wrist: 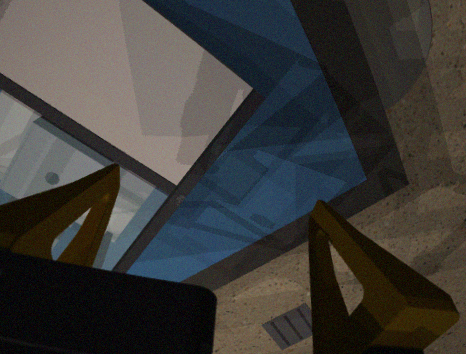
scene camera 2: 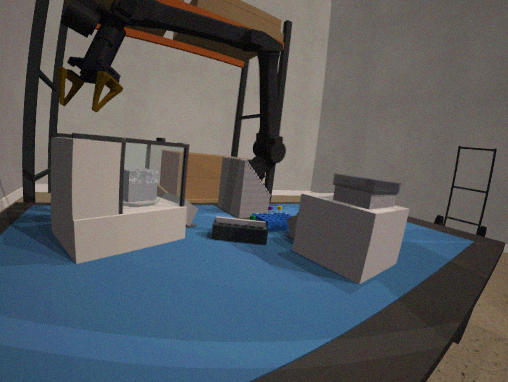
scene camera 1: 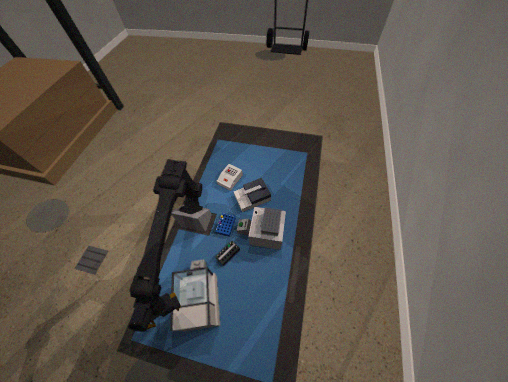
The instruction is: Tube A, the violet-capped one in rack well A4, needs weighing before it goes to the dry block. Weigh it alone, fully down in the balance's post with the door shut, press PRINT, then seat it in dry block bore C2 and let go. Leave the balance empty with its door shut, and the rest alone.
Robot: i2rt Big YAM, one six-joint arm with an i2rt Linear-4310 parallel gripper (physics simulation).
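Pixels of known places: gripper, between the fingertips: (wrist: 218,192) (scene camera 2: 77,107) (scene camera 1: 166,317); arm's base, origin of its link: (scene camera 2: 247,176) (scene camera 1: 191,209).
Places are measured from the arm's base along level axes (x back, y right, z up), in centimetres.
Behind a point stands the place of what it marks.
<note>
My gripper (scene camera 1: 162,311) @[z 14.5, x -21.0, y 52.0 cm] (scene camera 2: 80,107) @[z 14.5, x -21.0, y 52.0 cm] (wrist: 218,192) @[z 14.5, x -21.0, y 52.0 cm] is open and empty, high above the end of the balance on the rack's far side. The balance (scene camera 1: 196,318) @[z 8.0, x -30.8, y 48.5 cm] (scene camera 2: 130,227) @[z -7.6, x -33.1, y 39.2 cm] (wrist: 125,75) @[z 8.0, x -27.3, y 49.4 cm] has a white housing and a glass chamber with a pale block inside; I cannot tell whether its door is shut. The blue rack (scene camera 1: 225,225) @[z -9.4, x -19.9, y -0.9 cm] (scene camera 2: 272,220) @[z -9.4, x -23.2, y 1.9 cm] stands near the arm's base. A violet cap (scene camera 2: 270,208) @[z -7.4, x -17.2, y -0.6 cm] and a yellow cap (scene camera 2: 280,208) @[z -7.5, x -16.9, y -4.5 cm] show above it; the well labels are unreadable. A white box with a grey top block (scene camera 1: 270,221) @[z 6.5, x -46.5, y -4.9 cm] (scene camera 2: 366,188) @[z 4.8, x -51.0, y 0.1 cm], seemingly the dry block, stands beyond the rack; its bores cannot be made out.
A black strip holder (scene camera 1: 228,253) @[z -8.7, x -28.5, y 14.4 cm] (scene camera 2: 239,233) @[z -10.2, x -30.4, y 15.2 cm] with a green cap lies between balance and rack. A small grey unit with a green button (scene camera 1: 243,226) @[z -5.2, x -31.4, y -2.2 cm] stands beside the rack. A white-and-dark device (scene camera 1: 252,194) @[z -4.4, x -29.1, y -23.7 cm] and a white keypad device (scene camera 1: 229,176) @[z -6.3, x -9.3, y -33.1 cm] stand farther back. The balance's dark frame (wrist: 177,192) @[z 8.9, x -19.4, y 48.8 cm] rises beneath the fingers.
</note>
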